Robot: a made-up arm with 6 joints.
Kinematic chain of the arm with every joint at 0, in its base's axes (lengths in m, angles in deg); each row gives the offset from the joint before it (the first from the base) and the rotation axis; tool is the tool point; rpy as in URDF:
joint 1: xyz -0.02 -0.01 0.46 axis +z
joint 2: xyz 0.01 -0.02 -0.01 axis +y
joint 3: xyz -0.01 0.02 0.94 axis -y
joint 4: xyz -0.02 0.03 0 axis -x
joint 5: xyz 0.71 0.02 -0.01 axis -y
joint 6: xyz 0 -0.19 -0.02 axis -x
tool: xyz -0.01 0 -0.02 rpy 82.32 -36.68 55.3
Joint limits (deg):
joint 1: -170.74..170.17
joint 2: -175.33..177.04
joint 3: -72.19..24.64
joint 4: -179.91..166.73
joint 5: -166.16..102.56
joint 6: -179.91..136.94
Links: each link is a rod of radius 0.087 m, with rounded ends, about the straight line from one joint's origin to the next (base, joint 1, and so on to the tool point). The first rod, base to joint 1, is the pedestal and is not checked.
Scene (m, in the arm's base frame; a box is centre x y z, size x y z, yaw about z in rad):
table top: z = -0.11
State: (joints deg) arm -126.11 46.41 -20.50 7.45 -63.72 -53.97
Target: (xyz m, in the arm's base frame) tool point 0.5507 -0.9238 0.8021
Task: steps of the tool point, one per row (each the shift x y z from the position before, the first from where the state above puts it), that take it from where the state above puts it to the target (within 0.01 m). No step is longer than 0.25 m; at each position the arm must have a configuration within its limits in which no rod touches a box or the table.
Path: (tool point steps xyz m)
1: 0.1532 -0.1512 0.0426
2: 0.1885 -0.1140 0.0459
3: 0.2144 -0.0683 0.0487
4: 0.2279 -0.0168 0.0515
5: 0.2288 0.0372 0.0542
6: 0.2160 0.0904 0.0563

